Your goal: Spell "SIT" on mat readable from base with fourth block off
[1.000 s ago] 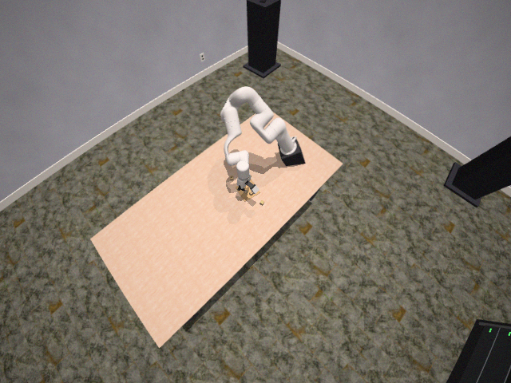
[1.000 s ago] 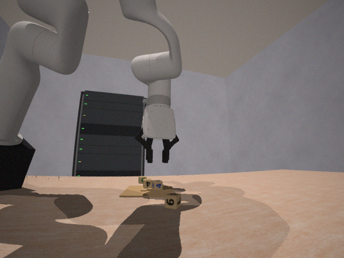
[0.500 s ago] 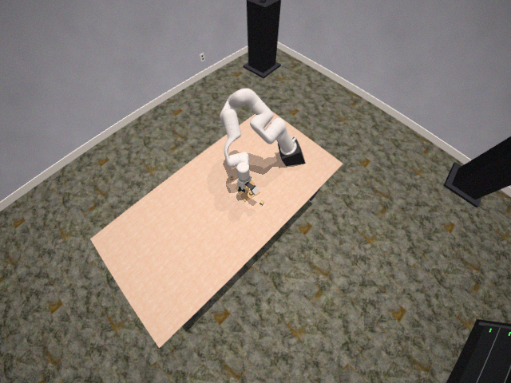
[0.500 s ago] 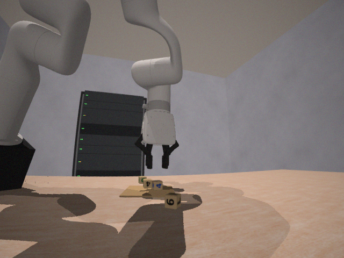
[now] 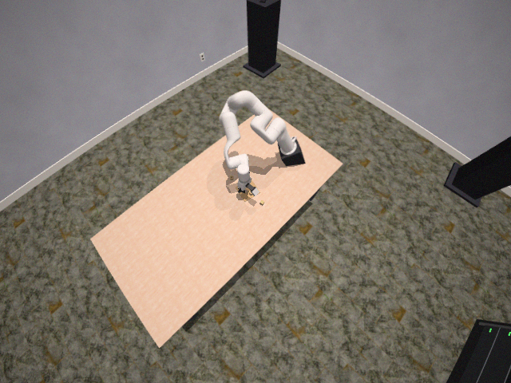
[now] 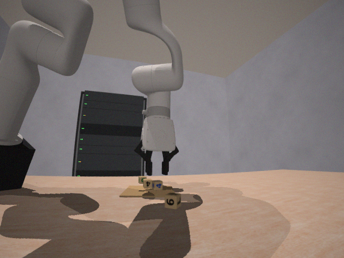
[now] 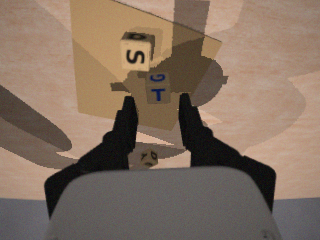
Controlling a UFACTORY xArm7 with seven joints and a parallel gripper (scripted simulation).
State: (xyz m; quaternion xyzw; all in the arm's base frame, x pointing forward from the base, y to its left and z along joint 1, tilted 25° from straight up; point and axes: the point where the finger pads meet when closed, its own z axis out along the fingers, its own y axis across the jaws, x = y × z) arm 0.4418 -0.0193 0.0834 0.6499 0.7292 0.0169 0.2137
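The tan mat lies 60 mm below my hand and 20 mm behind it. Round my hand: wooden block 150 mm to the left, 50 mm below, 10 mm behind.
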